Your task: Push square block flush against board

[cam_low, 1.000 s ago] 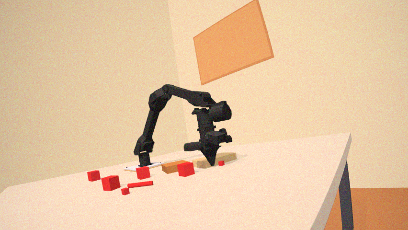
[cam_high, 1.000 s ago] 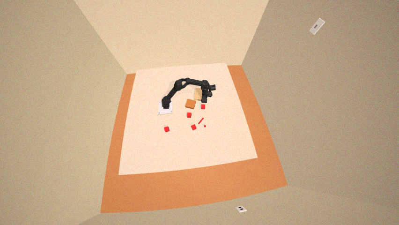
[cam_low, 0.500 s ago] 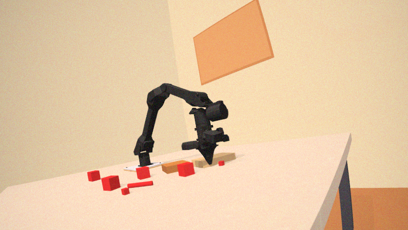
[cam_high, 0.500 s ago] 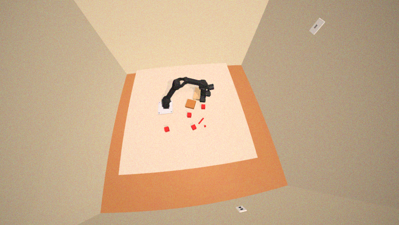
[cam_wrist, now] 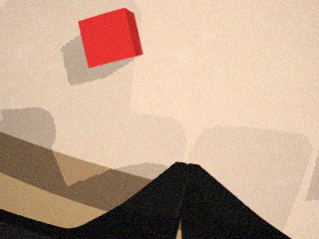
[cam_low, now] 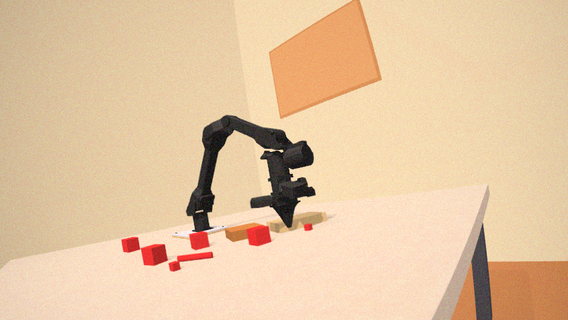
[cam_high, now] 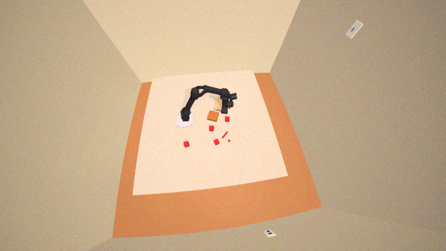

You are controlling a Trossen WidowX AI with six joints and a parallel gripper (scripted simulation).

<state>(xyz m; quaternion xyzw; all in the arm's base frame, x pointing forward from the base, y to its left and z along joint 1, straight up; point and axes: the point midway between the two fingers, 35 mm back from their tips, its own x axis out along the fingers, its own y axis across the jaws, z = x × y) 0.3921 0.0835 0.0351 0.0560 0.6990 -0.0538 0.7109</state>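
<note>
Now: the pale wooden board 7 cm to the left of my gripper tip and 4 cm behind it. Round my gripper tip: red rod: 27 cm to the right, 2 cm behind, 1 cm below; then brown-orange square block: 12 cm behind, 7 cm to the right.
</note>
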